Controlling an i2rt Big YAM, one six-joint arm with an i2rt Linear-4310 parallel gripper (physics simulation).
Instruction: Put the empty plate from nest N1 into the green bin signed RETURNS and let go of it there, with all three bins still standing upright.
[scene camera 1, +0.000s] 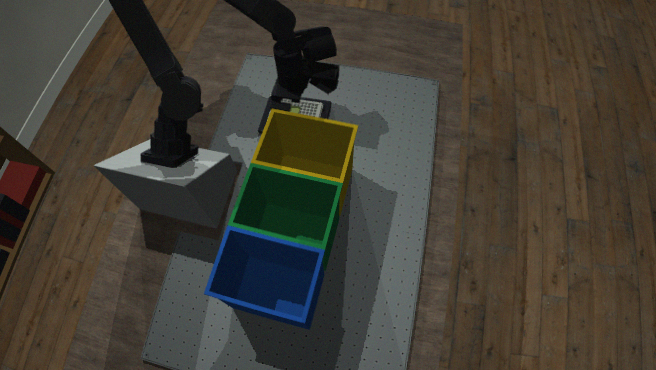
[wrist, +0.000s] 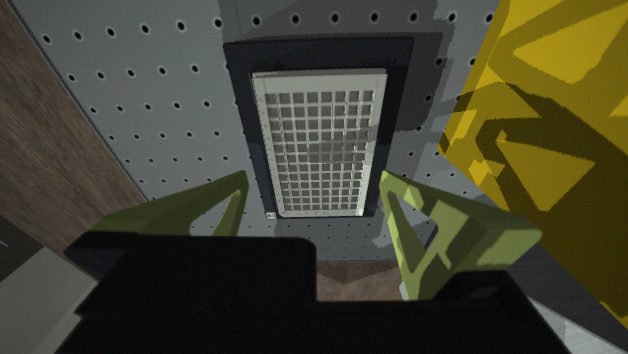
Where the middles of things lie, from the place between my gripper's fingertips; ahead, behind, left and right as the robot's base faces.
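White plate (wrist: 319, 127): 3 cm below my hand. Also counted from my hand: the dark nest (wrist: 342, 52), 4 cm below; the green bin (scene camera 1: 295, 207), 31 cm to the right, 7 cm ahead and 4 cm above; the yellow bin (scene camera 1: 313, 146), 18 cm to the right, 8 cm ahead and 4 cm above.
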